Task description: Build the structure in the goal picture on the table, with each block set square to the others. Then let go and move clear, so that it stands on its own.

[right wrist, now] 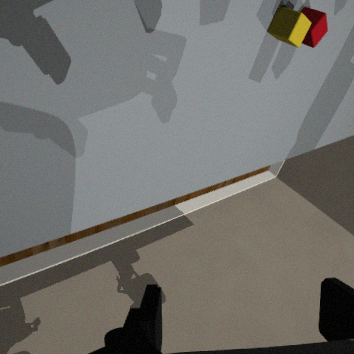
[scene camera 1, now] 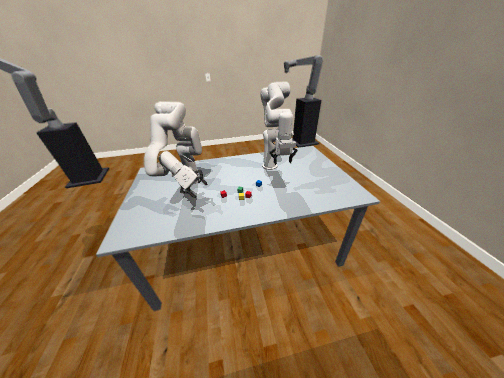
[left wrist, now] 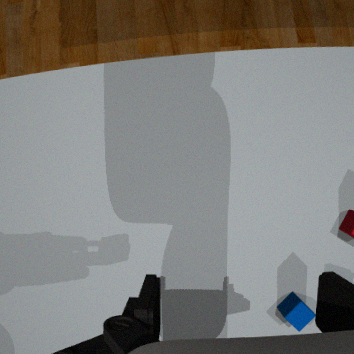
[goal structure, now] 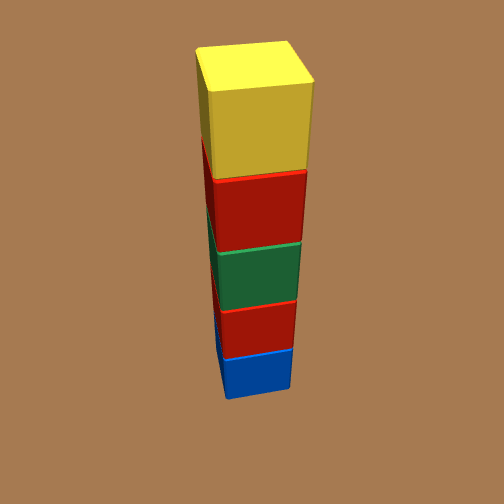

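Pixels of known places: left gripper, between the fingertips: (scene camera 1: 282, 163) (left wrist: 239, 300); right gripper, between the fingertips: (right wrist: 242, 309) (scene camera 1: 201, 191); left arm's base, origin of its link: (scene camera 1: 269, 165).
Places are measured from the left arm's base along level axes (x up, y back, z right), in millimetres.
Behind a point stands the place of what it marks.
Observation:
A blue block (scene camera 1: 258, 183) {z 138, x 27, y -287 mm} (left wrist: 296, 311) {z 127, x 33, y -278 mm} lies on the table (scene camera 1: 320, 200) {z -237, x 0, y -510 mm}, turned at an angle in the left wrist view. A green block (scene camera 1: 240, 189) {z 272, x 30, y -345 mm} lies behind a yellow block (scene camera 1: 241, 197) {z 271, x 20, y -421 mm} (right wrist: 289, 26) {z 287, x 27, y -406 mm}. One red block (scene camera 1: 248, 194) {z 223, x 28, y -407 mm} is close to the right of the yellow one; another red block (scene camera 1: 223, 194) {z 390, x 25, y -377 mm} is farther left. A red block also shows at the right edge of the left wrist view (left wrist: 348, 223) {z 205, x 18, y -396 mm}, and one beside the yellow in the right wrist view (right wrist: 316, 27) {z 235, x 33, y -392 mm}. My left gripper (scene camera 1: 283, 161) {z 0, x 237, y -398 mm} (left wrist: 239, 300) {z 0, x 237, y -398 mm} is open and empty, above the table. My right gripper (scene camera 1: 199, 189) {z 491, x 194, y -553 mm} (right wrist: 242, 309) {z 491, x 194, y -553 mm} is open, tilted, left of the blocks.
Two grey arms on black pedestals (scene camera 1: 73, 154) (scene camera 1: 307, 121) stand on the floor beyond the table. The table's far edge and the wall show in the right wrist view. Shadows of the arms fall across the table top.

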